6 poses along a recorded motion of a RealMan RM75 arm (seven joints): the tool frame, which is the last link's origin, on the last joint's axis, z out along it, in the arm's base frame.
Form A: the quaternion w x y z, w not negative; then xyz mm.
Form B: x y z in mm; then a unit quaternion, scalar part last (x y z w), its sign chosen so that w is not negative. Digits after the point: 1 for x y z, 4 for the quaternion.
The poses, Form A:
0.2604 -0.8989 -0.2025 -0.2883 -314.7 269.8 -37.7
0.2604 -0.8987 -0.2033 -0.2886 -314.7 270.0 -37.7
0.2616 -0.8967 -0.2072 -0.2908 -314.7 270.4 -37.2
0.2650 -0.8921 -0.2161 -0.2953 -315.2 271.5 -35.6
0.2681 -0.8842 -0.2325 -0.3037 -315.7 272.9 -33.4
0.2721 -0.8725 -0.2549 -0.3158 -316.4 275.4 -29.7
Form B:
-314.7 269.8 -37.7 -0.8989 -0.2025 -0.2883 0.2604
-314.7 270.0 -37.7 -0.8987 -0.2033 -0.2886 0.2604
-314.7 270.4 -37.2 -0.8967 -0.2072 -0.2908 0.2616
-315.2 271.5 -35.6 -0.8921 -0.2161 -0.2953 0.2650
-315.7 272.9 -33.4 -0.8842 -0.2325 -0.3037 0.2681
-316.4 275.4 -29.7 -0.8725 -0.2549 -0.3158 0.2721

